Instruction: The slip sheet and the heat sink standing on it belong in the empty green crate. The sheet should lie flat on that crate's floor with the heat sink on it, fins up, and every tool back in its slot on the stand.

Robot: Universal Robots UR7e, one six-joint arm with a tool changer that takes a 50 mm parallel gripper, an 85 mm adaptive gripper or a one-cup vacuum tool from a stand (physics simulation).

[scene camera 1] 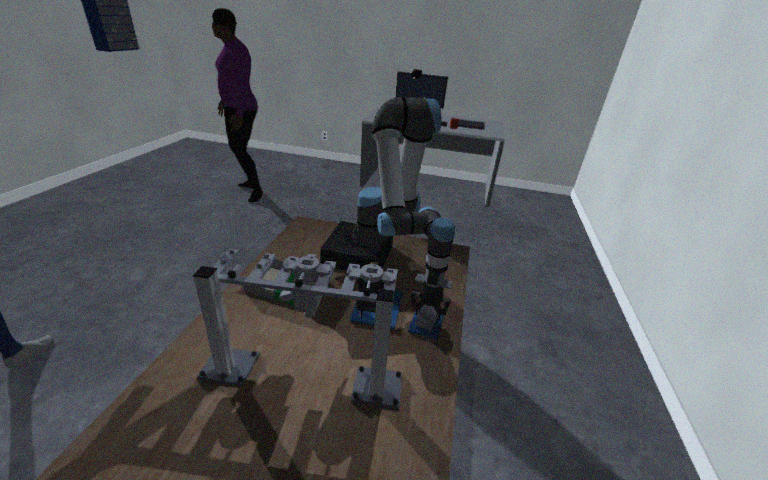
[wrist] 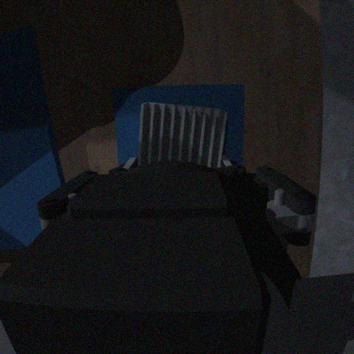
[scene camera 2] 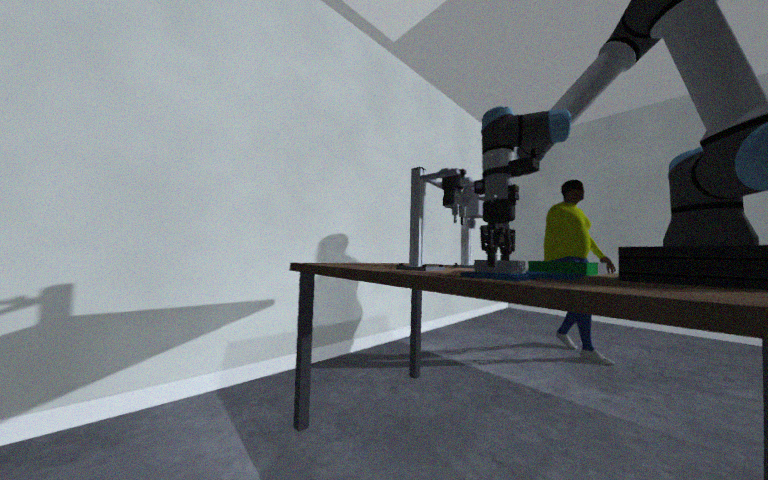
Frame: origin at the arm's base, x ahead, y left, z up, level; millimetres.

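Seen in the pictures: hand at its tool point: (scene camera 2: 498, 195); arm's base at its link origin: (scene camera 1: 368, 237) (scene camera 2: 707, 247).
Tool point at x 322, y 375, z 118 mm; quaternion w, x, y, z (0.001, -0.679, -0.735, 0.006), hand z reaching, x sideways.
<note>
Pixels of each thing's top centre, then the offset from my tool point to it.
- grey heat sink at its top centre: (scene camera 2: 499, 259) (scene camera 1: 428, 313) dx -2, dy -1, dz -162 mm
- small blue sheet at its top centre: (scene camera 2: 497, 273) (scene camera 1: 427, 320) dx +2, dy +0, dz -196 mm
- larger blue sheet at its top centre: (scene camera 2: 535, 272) (scene camera 1: 377, 304) dx -1, dy -197, dz -196 mm
- green crate at its top centre: (scene camera 1: 287, 277) (scene camera 2: 568, 261) dx +41, dy -569, dz -163 mm
The grey heat sink (scene camera 1: 426, 319) (scene camera 2: 516, 267) (wrist: 182, 135) is upright, fins up, low over or on a small blue sheet (scene camera 1: 431, 334) (scene camera 2: 480, 275) (wrist: 235, 105); contact is hard to judge. My gripper (scene camera 1: 431, 305) (scene camera 2: 499, 257) (wrist: 179, 163) is shut on the heat sink, with a fingertip at each side. A larger blue sheet (scene camera 1: 362, 319) (scene camera 2: 557, 276) (wrist: 25, 195) lies beside it. I cannot tell from these frames which blue sheet is the slip sheet. The green crate (scene camera 1: 286, 294) (scene camera 2: 560, 267) is partly hidden behind the stand in scene camera 1; its floor is not visible.
The tool stand (scene camera 1: 380, 345) (scene camera 2: 416, 220) rises from the table beside the arm, with one tool (scene camera 1: 308, 266) and another tool (scene camera 1: 371, 273) hanging in it. The table's side edge is close to the small sheet. A black base block (scene camera 1: 353, 243) (scene camera 2: 690, 266) carries the arm.
</note>
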